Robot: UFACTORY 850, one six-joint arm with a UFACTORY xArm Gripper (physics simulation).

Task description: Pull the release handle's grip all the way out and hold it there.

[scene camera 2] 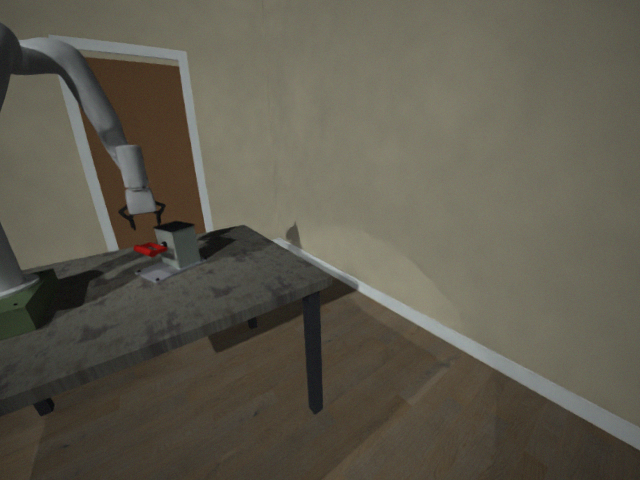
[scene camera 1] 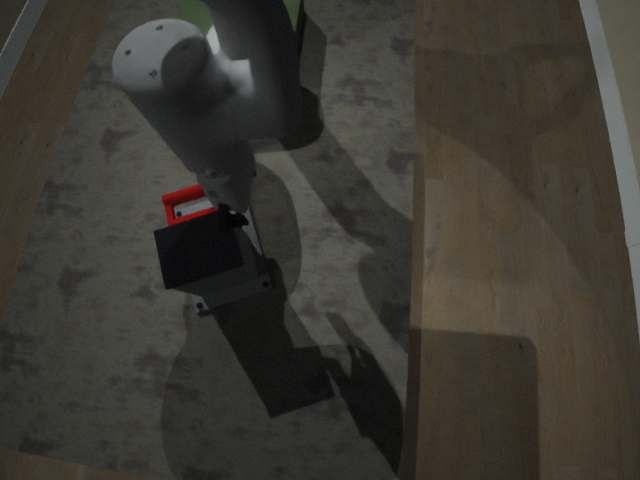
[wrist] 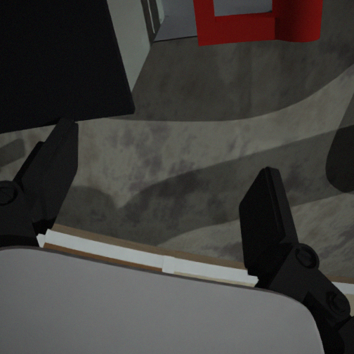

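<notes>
The release handle's red grip [scene camera 1: 183,194] [scene camera 2: 140,250] [wrist: 303,20] is a loop with a thick outer bar. It sticks out from one side of a grey housing with a black top [scene camera 1: 199,253] [scene camera 2: 186,249] [wrist: 55,60], low above the metal base plate [scene camera 2: 155,272]. How far out it stands is hard to tell. My gripper [scene camera 1: 233,219] [scene camera 2: 146,226] [wrist: 166,165] is open and empty, higher than the grip and apart from it. In the wrist view the grip shows at the upper right, beyond the fingertips. In scene camera 1 the wrist hides part of the grip.
The housing's black top stands close to one fingertip in the wrist view. The plate is on a mottled grey table [scene camera 1: 93,335] [scene camera 2: 222,294]. The arm's green base block [scene camera 1: 191,12] [scene camera 2: 15,316] is on the same table. A brown door [scene camera 2: 149,129] is in the wall behind.
</notes>
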